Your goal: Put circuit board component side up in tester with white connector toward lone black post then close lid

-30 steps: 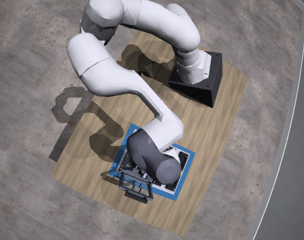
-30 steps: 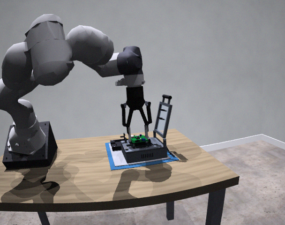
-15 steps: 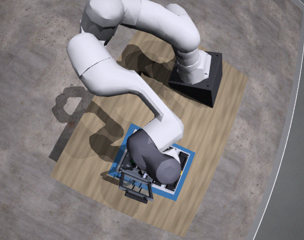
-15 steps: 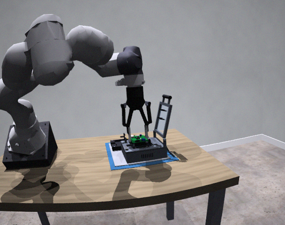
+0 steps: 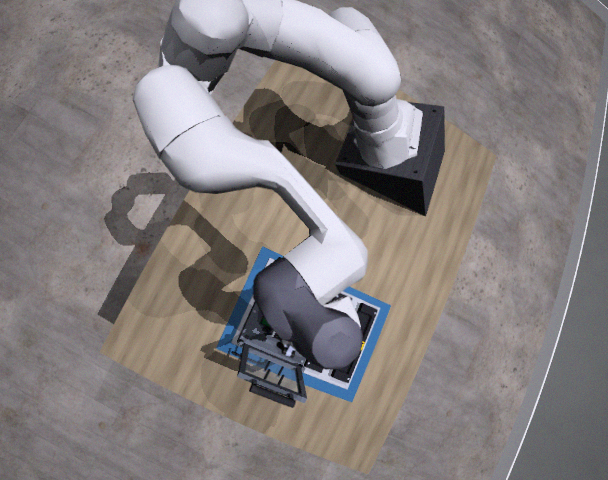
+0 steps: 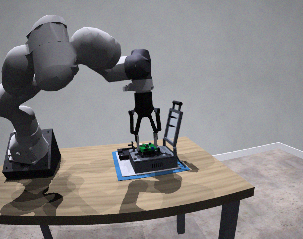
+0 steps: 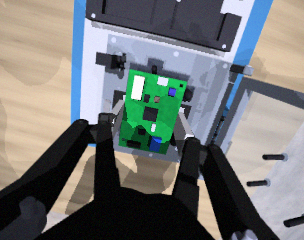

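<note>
Right now my hand is 20 mm above the green circuit board. Also, from my hand: tester lid: 120 mm ahead, 70 mm above; tester: 40 mm to the left, 30 mm ahead.
</note>
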